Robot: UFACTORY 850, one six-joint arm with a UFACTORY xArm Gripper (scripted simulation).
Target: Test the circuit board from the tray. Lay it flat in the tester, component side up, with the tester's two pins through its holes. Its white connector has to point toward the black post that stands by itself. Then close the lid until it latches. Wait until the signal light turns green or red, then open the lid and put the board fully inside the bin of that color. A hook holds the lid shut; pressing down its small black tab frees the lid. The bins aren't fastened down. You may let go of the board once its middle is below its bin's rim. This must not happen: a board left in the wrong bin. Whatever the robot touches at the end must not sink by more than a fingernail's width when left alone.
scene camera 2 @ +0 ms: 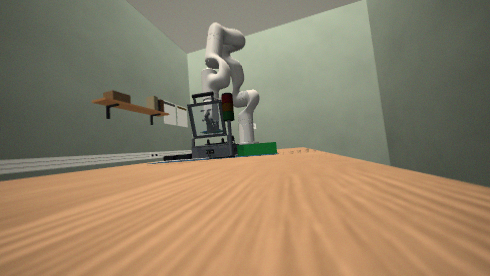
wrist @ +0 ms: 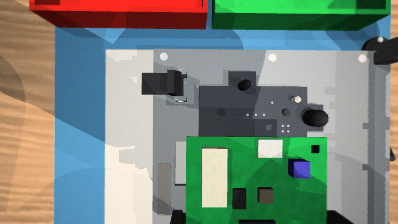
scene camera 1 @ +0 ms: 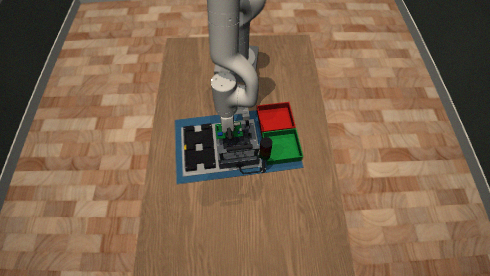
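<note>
There's a green bin point(scene camera 1: 286, 147) that I can see, and a red bin point(scene camera 1: 272, 117) too. I can also see a tester lid point(scene camera 2: 206, 118).
</note>
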